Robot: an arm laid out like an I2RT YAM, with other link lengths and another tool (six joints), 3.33 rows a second.
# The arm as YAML. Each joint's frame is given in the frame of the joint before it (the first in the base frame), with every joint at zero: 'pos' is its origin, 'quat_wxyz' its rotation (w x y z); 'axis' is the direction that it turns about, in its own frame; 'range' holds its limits. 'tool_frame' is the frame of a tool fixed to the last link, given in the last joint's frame.
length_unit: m
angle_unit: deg
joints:
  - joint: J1
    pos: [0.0, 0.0, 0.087]
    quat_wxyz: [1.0, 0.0, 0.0, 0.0]
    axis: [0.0, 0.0, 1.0]
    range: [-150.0, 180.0]
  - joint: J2
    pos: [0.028, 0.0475, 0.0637]
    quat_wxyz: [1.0, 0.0, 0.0, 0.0]
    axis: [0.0, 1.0, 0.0]
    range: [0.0, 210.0]
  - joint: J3
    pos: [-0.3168, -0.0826, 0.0]
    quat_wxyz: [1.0, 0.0, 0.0, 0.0]
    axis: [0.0, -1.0, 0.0]
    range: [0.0, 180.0]
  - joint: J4
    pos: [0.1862, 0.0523, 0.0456]
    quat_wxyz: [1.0, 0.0, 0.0, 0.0]
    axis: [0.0, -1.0, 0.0]
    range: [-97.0, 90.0]
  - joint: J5
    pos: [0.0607, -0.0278, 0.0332]
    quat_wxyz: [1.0, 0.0, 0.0, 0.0]
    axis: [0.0, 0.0, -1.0]
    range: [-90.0, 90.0]
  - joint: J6
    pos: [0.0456, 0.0, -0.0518]
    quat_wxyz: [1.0, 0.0, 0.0, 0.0]
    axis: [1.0, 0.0, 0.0]
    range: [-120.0, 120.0]
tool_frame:
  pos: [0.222, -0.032, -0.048]
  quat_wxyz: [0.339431, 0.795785, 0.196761, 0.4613]
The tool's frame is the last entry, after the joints.
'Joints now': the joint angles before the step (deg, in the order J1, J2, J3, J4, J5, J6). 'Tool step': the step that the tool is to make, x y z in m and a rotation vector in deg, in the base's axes. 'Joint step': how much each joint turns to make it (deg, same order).
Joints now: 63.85 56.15 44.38 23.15 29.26 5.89
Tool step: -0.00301 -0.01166 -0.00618 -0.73 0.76 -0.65
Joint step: 0.04 -2.07 -0.13 -3.06 0.74 0.26
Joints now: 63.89 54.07 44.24 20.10 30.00 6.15
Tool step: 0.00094 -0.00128 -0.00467 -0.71 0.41 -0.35
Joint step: -0.03 0.11 -0.12 -0.59 0.32 0.00
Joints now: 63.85 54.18 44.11 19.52 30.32 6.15
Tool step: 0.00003 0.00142 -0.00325 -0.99 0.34 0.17
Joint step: -0.01 0.29 0.46 -1.15 -0.20 -0.12
